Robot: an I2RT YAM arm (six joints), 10 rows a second.
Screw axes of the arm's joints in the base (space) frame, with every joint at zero. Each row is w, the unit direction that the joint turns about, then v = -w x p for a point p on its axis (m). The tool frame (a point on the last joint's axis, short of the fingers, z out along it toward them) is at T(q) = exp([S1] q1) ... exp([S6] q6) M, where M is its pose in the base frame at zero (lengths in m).
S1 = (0, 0, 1, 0, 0, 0)
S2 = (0, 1, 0, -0.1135, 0, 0.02)
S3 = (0, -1, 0, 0.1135, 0, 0.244)
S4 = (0, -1, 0, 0.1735, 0, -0.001)
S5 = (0, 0, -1, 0, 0.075, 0)
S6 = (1, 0, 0, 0, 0.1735, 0)
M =
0 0 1 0.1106
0 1 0 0
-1 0 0 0.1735
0 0 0 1
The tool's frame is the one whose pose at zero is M.
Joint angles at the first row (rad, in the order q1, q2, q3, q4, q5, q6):
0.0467, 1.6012, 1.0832, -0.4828, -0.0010, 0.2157
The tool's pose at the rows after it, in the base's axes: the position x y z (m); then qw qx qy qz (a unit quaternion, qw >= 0):
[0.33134, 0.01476, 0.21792, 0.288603, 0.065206, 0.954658, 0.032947]
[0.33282, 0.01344, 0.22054, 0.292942, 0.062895, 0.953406, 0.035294]
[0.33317, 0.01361, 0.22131, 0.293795, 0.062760, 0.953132, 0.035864]
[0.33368, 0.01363, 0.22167, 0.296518, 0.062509, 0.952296, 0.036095]
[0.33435, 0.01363, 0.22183, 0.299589, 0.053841, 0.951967, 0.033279]
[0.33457, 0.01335, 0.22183, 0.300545, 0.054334, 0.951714, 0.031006]
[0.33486, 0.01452, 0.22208, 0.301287, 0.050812, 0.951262, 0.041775]
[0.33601, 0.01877, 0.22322, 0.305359, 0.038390, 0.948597, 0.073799]
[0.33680, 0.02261, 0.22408, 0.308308, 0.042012, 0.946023, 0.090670]
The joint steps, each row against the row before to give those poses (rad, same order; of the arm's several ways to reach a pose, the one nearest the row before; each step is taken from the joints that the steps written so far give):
-0.0022, -0.0003, 0.0031, 0.0161, 0.0004, -0.0347
-0.0050, 0.0000, 0.0083, 0.0011, -0.0076, -0.0072
0.0004, 0.0000, 0.0027, -0.0007, -0.0008, 0.0003
0.0000, 0.0000, 0.0000, 0.0057, 0.0000, -0.0003
0.0000, 0.0007, 0.0000, 0.0065, 0.0008, -0.0183
-0.0004, 0.0004, 0.0000, 0.0019, 0.0046, -0.0008
0.0011, 0.0000, 0.0000, 0.0038, -0.0218, 0.0008
0.0058, 0.0000, 0.0000, 0.0160, -0.0641, 0.0011
0.0087, 0.0000, 0.0000, 0.0122, -0.0236, 0.0252

